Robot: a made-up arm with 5 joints.
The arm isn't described. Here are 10 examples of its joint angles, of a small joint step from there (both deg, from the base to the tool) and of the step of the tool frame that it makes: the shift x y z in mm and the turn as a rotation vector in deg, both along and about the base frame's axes.
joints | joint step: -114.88 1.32 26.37 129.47 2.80 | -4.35 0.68 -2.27 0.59 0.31
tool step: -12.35 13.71 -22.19 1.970 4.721 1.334
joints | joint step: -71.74 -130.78 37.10 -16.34 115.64 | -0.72 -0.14 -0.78 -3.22 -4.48
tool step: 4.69 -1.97 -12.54 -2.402 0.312 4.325
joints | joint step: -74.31 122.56 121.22 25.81 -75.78 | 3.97 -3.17 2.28 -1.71 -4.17
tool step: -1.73 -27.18 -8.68 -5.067 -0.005 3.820
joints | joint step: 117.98 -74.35 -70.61 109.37 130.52 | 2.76 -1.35 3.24 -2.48 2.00
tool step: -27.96 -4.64 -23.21 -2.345 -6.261 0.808
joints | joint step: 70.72 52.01 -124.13 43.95 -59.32 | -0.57 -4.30 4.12 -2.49 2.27
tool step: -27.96 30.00 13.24 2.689 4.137 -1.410
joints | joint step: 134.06 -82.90 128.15 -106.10 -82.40 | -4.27 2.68 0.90 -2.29 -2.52
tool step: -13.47 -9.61 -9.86 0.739 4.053 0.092
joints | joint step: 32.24 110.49 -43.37 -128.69 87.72 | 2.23 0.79 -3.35 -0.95 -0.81
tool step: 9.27 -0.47 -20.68 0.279 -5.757 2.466
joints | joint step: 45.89 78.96 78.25 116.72 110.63 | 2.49 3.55 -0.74 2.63 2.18
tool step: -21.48 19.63 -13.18 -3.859 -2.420 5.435
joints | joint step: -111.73 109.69 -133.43 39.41 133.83 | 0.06 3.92 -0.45 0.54 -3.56
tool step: -8.44 -13.92 -7.14 4.355 2.814 -2.842
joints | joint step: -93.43 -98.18 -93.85 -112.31 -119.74 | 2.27 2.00 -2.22 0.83 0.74
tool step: -4.61 8.80 2.04 1.251 -0.247 0.457
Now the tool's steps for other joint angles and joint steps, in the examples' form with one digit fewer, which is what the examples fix.
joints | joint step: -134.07 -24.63 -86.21 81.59 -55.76 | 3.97 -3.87 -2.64 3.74 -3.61
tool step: -18.8 -29.1 -8.2 -3.40 -6.03 7.82
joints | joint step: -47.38 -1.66 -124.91 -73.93 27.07 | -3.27 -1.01 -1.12 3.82 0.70
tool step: 3.2 9.0 10.0 -3.76 0.56 -1.36
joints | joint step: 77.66 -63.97 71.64 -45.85 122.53 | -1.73 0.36 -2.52 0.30 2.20
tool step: -15.1 1.1 18.1 -0.20 6.07 -0.33
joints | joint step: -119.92 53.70 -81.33 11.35 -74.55 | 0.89 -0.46 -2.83 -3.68 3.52
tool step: -22.9 -3.0 18.4 4.73 -5.89 1.74
